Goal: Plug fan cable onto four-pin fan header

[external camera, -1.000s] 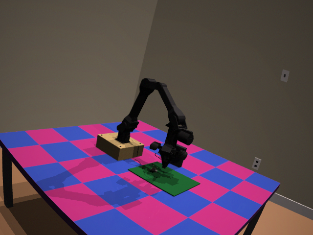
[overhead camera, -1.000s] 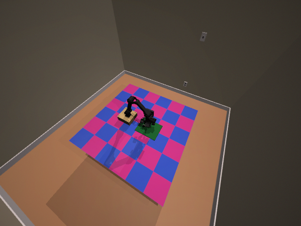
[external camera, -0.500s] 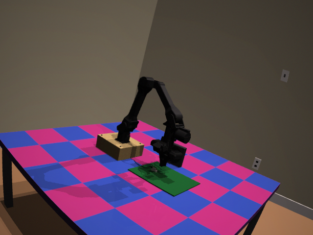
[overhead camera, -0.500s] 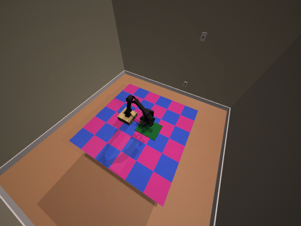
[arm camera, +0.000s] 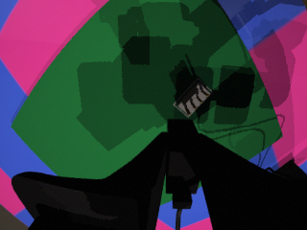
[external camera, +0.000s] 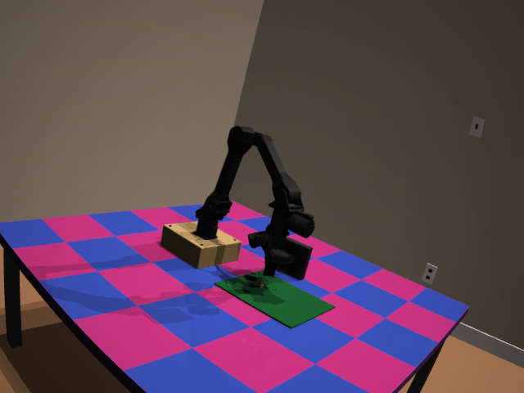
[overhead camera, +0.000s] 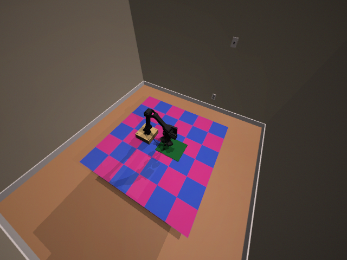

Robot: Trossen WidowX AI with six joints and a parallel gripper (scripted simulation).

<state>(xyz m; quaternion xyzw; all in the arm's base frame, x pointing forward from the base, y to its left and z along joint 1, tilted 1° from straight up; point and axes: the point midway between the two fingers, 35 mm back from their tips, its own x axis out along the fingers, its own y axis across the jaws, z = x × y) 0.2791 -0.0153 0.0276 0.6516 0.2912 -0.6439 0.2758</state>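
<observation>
Now: the green board 80 mm below my gripper tip, 60 mm ahead of it and 10 mm to the right of it. The rest, counted from my gripper tip: black fan (190 mm to the left, 30 mm behind); black fan plug (10 mm above).
</observation>
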